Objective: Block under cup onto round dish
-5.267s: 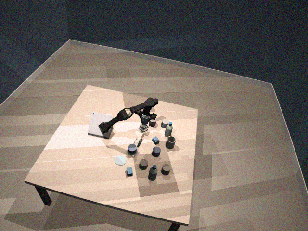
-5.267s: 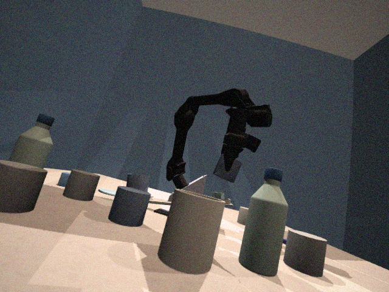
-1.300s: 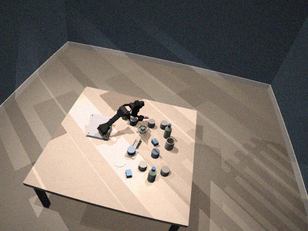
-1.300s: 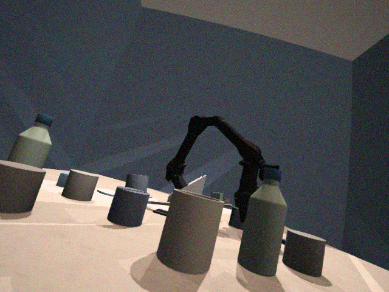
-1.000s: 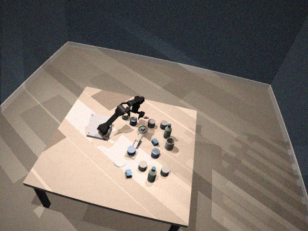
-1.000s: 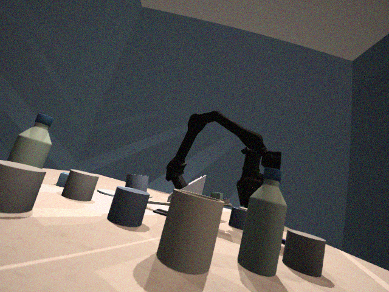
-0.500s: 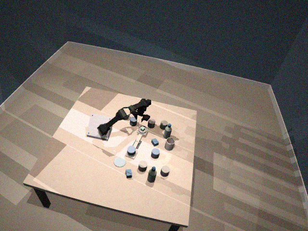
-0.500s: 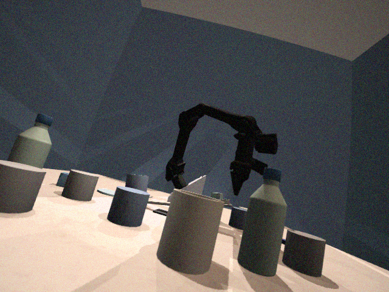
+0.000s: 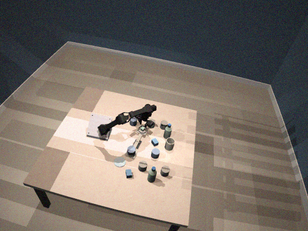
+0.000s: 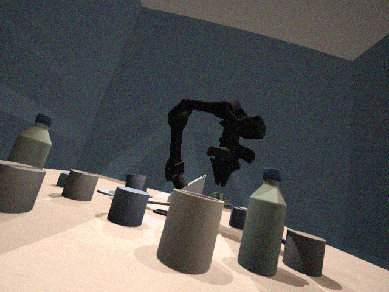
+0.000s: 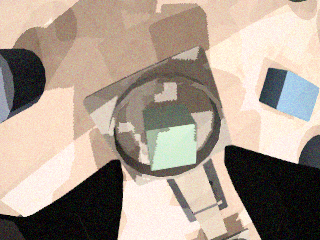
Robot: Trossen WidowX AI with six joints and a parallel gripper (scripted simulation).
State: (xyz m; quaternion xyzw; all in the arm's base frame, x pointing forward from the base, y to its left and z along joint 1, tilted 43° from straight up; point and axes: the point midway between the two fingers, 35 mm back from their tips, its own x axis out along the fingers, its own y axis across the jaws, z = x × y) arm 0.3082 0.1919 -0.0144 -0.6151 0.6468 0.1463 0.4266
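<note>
The pale green block is 40 mm below my gripper tip. Also, from my gripper tip: blue-grey cup (280 mm to the right, 60 mm below, 20 mm behind); then round pale dish (370 mm to the right, 120 mm below, 80 mm behind); then beige cup (280 mm ahead, 80 mm below, 50 mm to the right).
</note>
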